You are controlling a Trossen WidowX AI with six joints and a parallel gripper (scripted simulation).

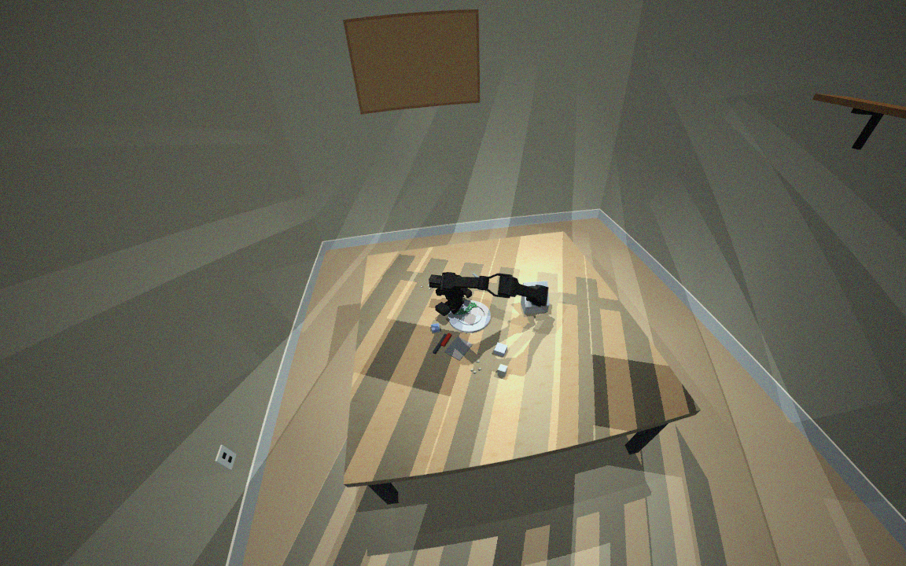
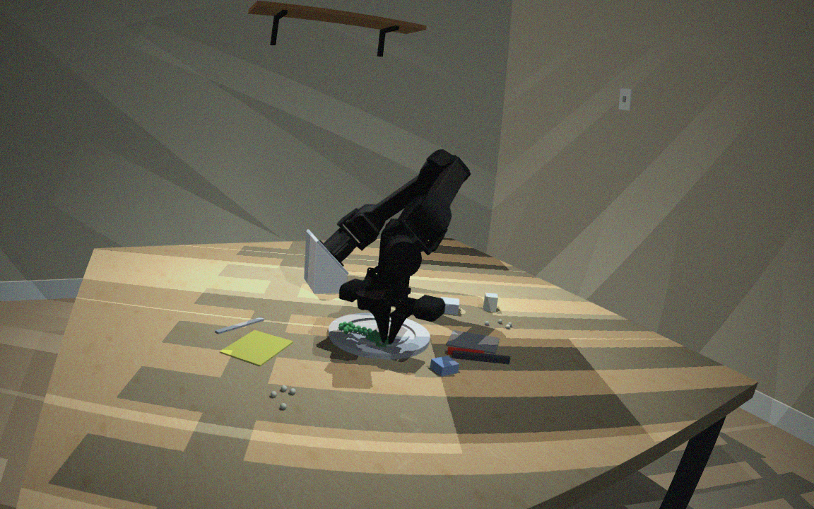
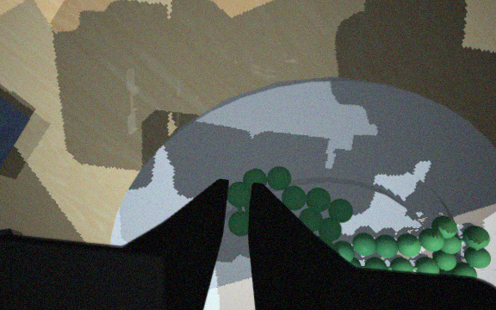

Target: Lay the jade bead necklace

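My gripper tip is 6 cm past the round grey bead board, 2 cm to the right of it and 1 cm above it. From my gripper tip the other things lie so: grey plate (3 cm ahead, 19 cm to the left, 2 cm below); then blue block (10 cm ahead, 5 cm to the left, 1 cm below); then red and black pen (9 cm ahead, 14 cm to the left, 1 cm below).
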